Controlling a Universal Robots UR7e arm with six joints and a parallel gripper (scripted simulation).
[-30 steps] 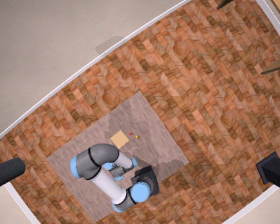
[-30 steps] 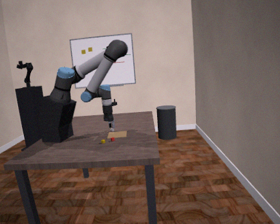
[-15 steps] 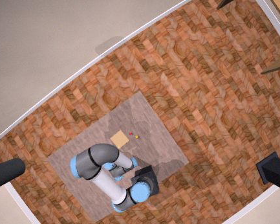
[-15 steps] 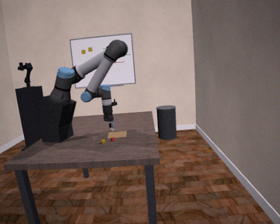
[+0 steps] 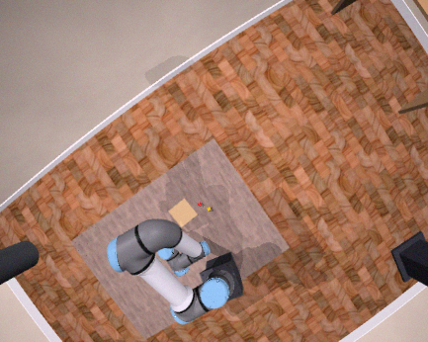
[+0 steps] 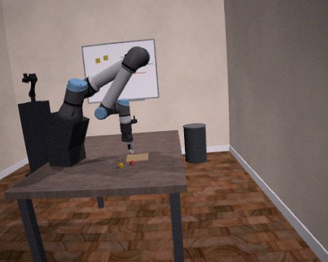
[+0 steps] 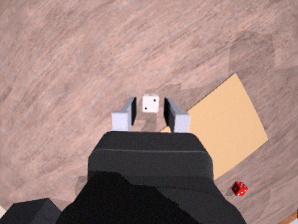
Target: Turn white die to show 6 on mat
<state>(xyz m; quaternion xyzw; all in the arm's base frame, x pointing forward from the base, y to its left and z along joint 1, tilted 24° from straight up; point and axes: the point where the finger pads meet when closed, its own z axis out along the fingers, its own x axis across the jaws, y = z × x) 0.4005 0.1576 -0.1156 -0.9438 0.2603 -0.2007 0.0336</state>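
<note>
The white die is 40 mm below my hand. The rest, counted from my hand: yellow die: 10 mm ahead, 270 mm to the right, 40 mm below; then red die: 70 mm ahead, 230 mm to the right, 40 mm below; then tan mat: 70 mm ahead, 100 mm to the right, 40 mm below.
</note>
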